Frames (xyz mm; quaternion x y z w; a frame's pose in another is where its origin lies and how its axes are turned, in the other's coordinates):
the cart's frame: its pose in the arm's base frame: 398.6 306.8 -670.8 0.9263 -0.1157 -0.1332 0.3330
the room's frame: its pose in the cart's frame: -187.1 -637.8 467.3 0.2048 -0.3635 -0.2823 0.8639
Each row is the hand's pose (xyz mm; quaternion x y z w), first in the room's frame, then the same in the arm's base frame.
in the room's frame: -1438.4 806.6 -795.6 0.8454 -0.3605 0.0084 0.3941
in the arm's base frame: 239.6 -206.0 257.4 -0.1634 0.4499 0.5241 0.7044
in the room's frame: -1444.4 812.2 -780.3 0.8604 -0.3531 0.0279 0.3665
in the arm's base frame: 223.5 -212.3 255.9 -0.1443 0.4746 0.5032 0.7076
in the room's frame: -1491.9 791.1 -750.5 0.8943 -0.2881 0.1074 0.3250
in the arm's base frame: 174.5 -192.7 284.3 -0.1445 0.5594 0.4252 0.6967
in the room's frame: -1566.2 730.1 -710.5 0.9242 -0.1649 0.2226 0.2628
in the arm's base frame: 102.6 -133.8 331.2 -0.1578 0.6718 0.2859 0.6648
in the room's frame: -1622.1 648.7 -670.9 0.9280 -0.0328 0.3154 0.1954
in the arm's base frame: 38.6 -54.5 361.6 -0.1706 0.7514 0.1365 0.6226
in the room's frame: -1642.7 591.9 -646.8 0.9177 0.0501 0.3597 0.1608
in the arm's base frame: 5.4 1.1 368.0 -0.1848 0.7828 0.0468 0.5924
